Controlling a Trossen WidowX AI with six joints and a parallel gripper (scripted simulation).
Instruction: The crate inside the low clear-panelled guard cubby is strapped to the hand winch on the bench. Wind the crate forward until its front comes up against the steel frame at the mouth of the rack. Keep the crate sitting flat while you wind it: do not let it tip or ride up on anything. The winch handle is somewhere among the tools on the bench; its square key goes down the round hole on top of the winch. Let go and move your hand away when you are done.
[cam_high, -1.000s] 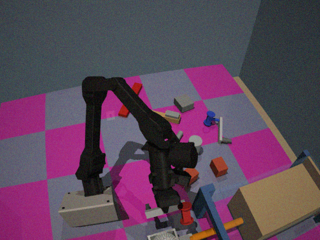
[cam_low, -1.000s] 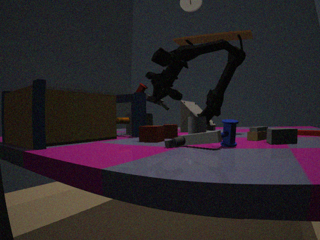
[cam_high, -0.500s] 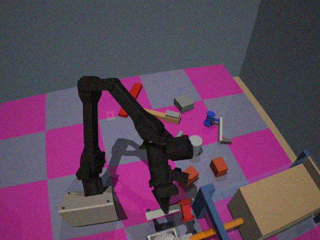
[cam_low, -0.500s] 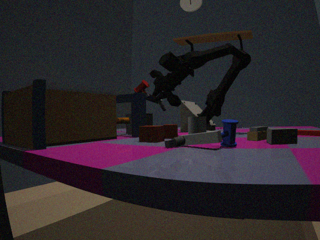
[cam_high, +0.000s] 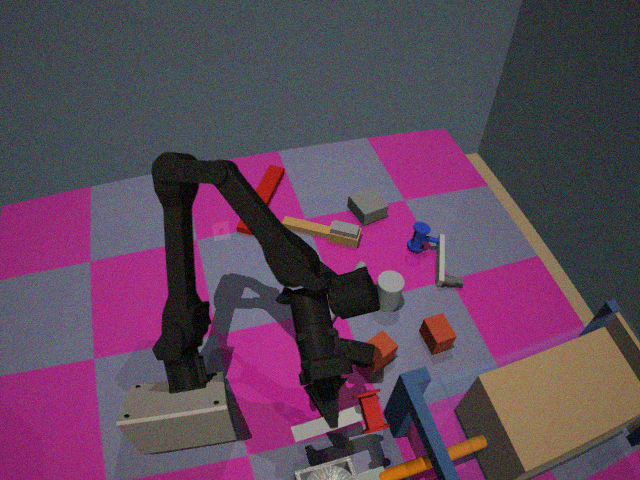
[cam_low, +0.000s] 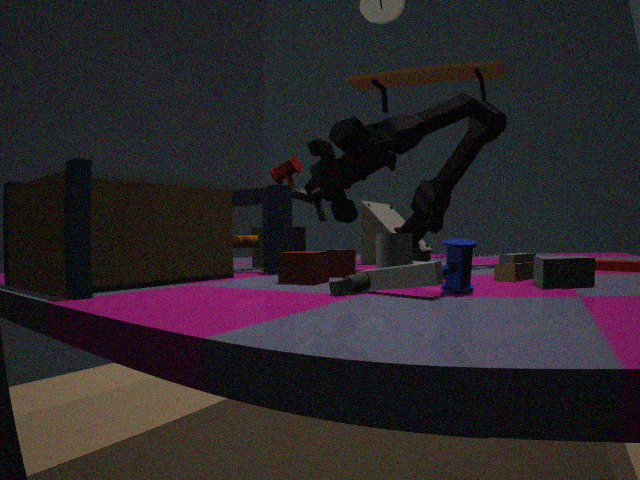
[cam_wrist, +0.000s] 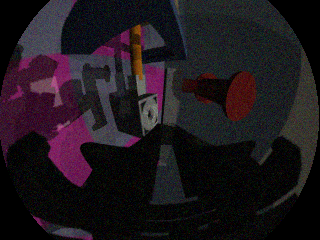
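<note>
Now: the red knob 5 cm ahead of my gripper tip, 4 cm above it and 1 cm to the right of it. Round my gripper tip: winch handle with red hub: 1 cm ahead, 1 cm above; winch: 12 cm below, 9 cm to the right, 4 cm behind; blue steel frame: 14 cm ahead, 8 cm to the right, 5 cm below.
</note>
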